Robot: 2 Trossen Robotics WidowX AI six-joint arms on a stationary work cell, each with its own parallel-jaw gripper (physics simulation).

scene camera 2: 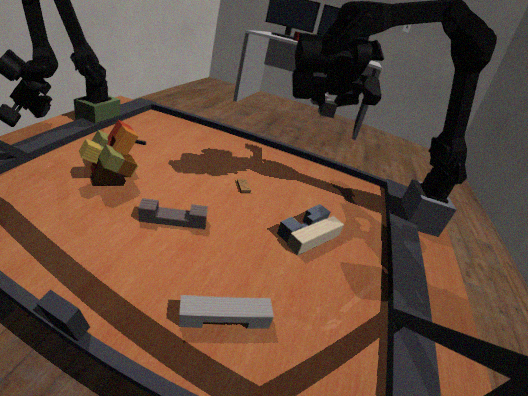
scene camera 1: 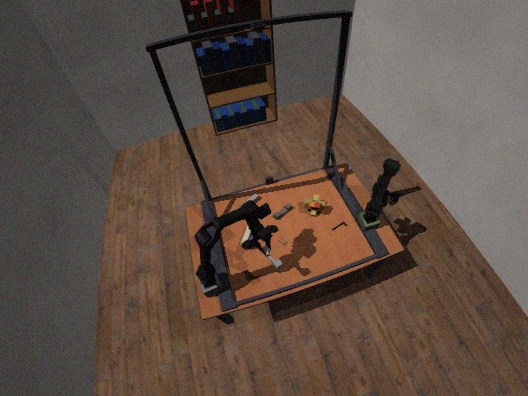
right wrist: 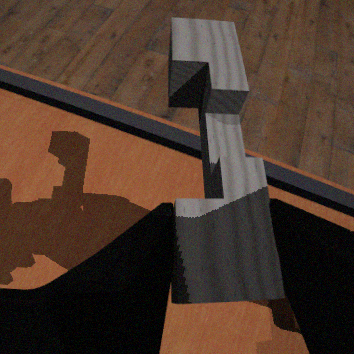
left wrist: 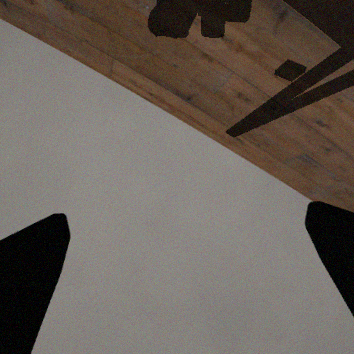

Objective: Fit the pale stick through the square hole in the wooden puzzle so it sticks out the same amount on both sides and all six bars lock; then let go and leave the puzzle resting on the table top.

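Where they show: left gripper, fingertip midpoint: [scene camera 2: 12, 109] [scene camera 1: 391, 196] [left wrist: 189, 219]; right gripper, fingertip midpoint: [scene camera 2: 326, 104] [scene camera 1: 267, 252] [right wrist: 217, 211]; left arm's base, origin of the base link: [scene camera 2: 97, 99] [scene camera 1: 369, 218]; right arm's base, origin of the base link: [scene camera 2: 433, 193] [scene camera 1: 208, 281].
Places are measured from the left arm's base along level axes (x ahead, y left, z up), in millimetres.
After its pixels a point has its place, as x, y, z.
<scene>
The pale stick [scene camera 2: 320, 235] {749, -126, -41} [scene camera 1: 245, 234] {745, -117, -40} lies against a dark blue-grey notched bar [scene camera 2: 290, 228] {692, -145, -40}. A grey notched bar [scene camera 2: 172, 216] {489, -235, -56} [scene camera 1: 283, 211] {482, -226, -56} lies notch up. A light grey notched bar [scene camera 2: 225, 308] {672, -363, -40} [scene camera 1: 252, 201] lies near the front in scene camera 2. These bars are apart; no assembled puzzle with a square hole is recognisable. My right gripper [scene camera 1: 266, 249] {651, 108, 141} [scene camera 2: 338, 97] [right wrist: 217, 211] {651, 108, 141} is shut on one end of a grey notched bar [right wrist: 215, 52] {623, 174, 152} [scene camera 1: 274, 262] {631, 174, 151} [scene camera 2: 328, 108] {661, 79, 142}, held above the table. My left gripper [scene camera 1: 391, 198] {-267, -142, -60} [scene camera 2: 25, 110] [left wrist: 189, 219] {-267, -142, -60} is open and empty, beyond the table edge.
A cluster of yellow, green, orange and red blocks [scene camera 2: 111, 157] [scene camera 1: 315, 204] stands on the table. A small tan piece [scene camera 2: 243, 186] {544, -40, -64} [scene camera 1: 283, 242] {537, -19, -63} and a thin dark bent rod [scene camera 1: 340, 226] {175, -36, -63} also lie there. A dark frame [scene camera 2: 270, 135] {493, 249, -49} borders the table top.
</scene>
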